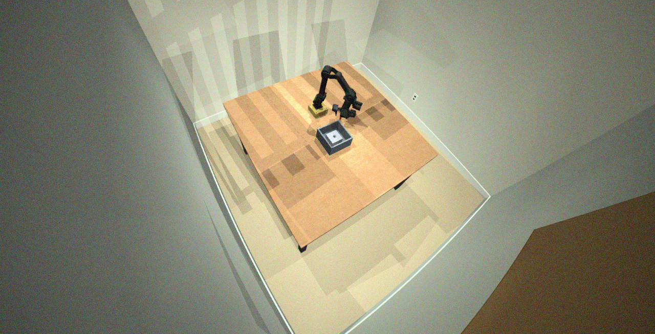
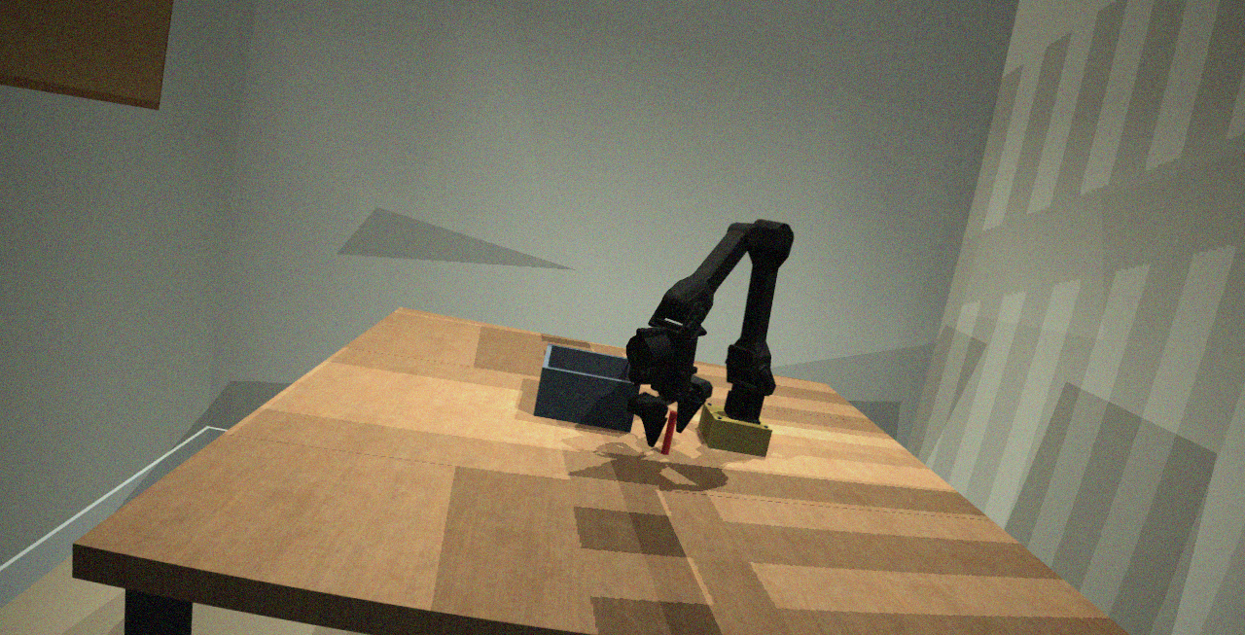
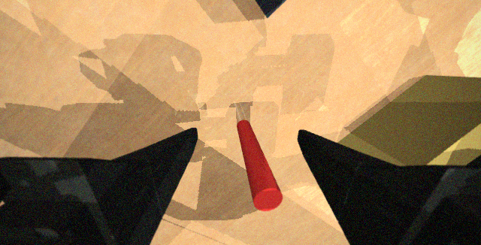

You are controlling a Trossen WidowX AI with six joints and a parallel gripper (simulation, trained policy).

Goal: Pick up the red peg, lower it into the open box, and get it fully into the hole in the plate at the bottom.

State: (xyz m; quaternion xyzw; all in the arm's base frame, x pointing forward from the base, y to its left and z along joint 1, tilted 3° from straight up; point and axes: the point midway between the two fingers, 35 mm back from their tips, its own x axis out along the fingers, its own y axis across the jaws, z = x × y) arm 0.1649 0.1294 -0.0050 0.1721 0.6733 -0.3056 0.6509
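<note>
The red peg lies 1 cm above my gripper tip. The rest, counted from my gripper tip: plate (16 cm to the right, 16 cm ahead, 2 cm above); then box (16 cm to the right, 16 cm ahead).
</note>
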